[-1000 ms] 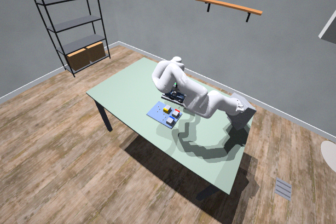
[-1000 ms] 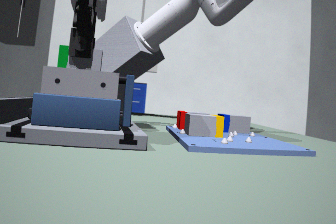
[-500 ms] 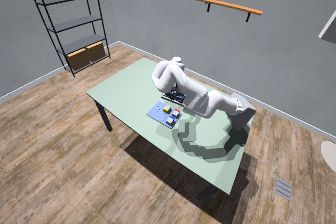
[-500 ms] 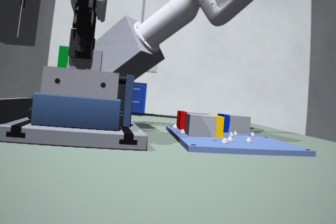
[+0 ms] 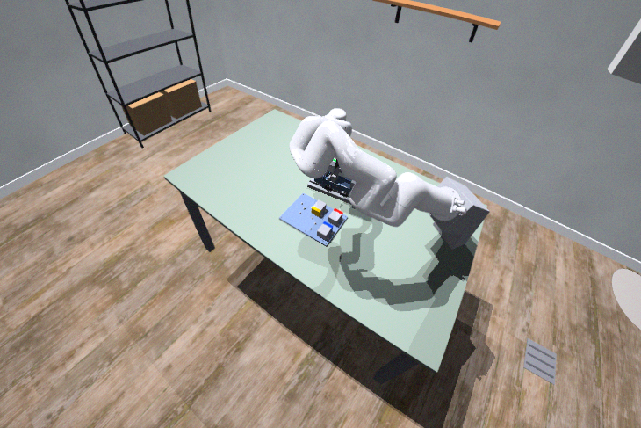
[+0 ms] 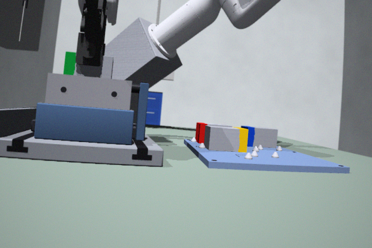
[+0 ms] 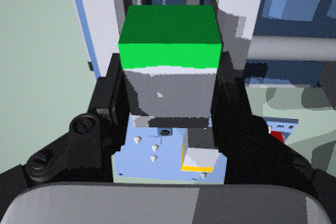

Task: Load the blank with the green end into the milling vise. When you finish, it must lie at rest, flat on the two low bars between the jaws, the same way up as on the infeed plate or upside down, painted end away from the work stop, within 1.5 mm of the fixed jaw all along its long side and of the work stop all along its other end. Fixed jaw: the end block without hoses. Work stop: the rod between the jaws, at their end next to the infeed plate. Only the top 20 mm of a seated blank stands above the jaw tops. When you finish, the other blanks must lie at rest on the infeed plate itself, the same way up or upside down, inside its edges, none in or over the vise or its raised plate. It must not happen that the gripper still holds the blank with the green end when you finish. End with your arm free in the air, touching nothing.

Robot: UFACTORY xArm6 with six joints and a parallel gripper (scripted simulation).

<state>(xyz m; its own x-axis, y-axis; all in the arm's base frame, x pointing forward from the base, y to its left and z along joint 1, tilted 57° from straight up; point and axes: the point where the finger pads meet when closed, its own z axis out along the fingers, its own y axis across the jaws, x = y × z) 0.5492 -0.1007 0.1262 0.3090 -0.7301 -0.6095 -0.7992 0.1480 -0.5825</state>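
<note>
Right now my hand is 5 cm above the fixed jaw, 3 cm short of it and 2 cm to the right of it. The rest, counted from my hand: yellow-ended blank: 19 cm to the left, 11 cm below, 11 cm behind; then red-ended blank: 20 cm behind, 16 cm to the left, 11 cm below; then blue infeed plate: 23 cm to the left, 13 cm below, 13 cm behind.
</note>
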